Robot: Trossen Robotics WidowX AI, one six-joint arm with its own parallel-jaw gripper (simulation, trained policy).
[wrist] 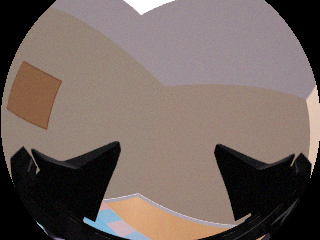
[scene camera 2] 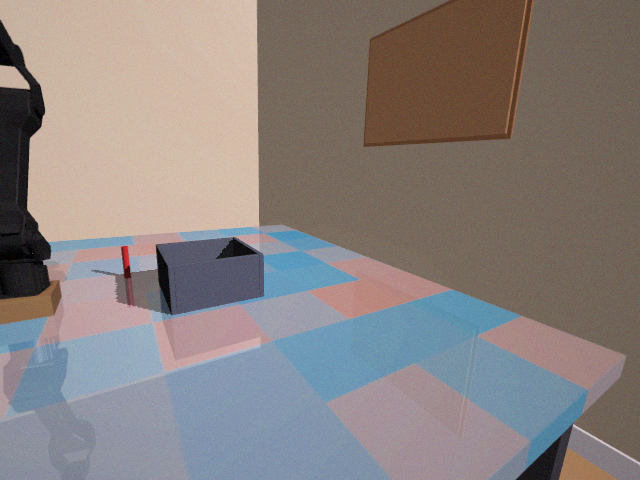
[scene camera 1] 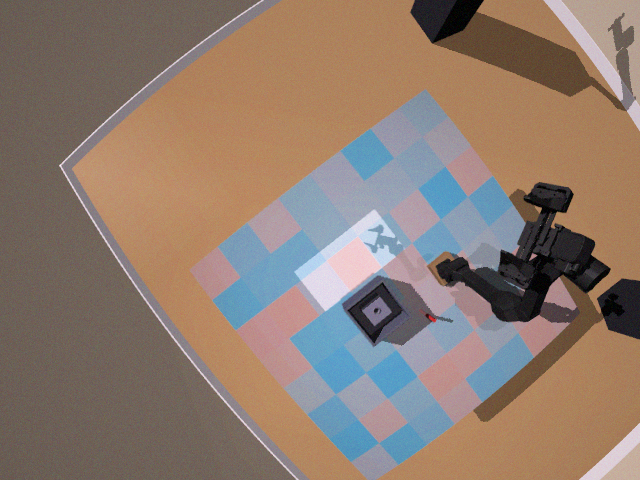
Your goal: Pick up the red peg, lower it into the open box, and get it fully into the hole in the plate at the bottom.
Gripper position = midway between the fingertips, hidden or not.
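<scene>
Dark box (scene camera 2: 193,275), also in scene camera 1 (scene camera 1: 375,334). My gripper (scene camera 1: 515,224), also in the wrist view (wrist: 169,149).
</scene>
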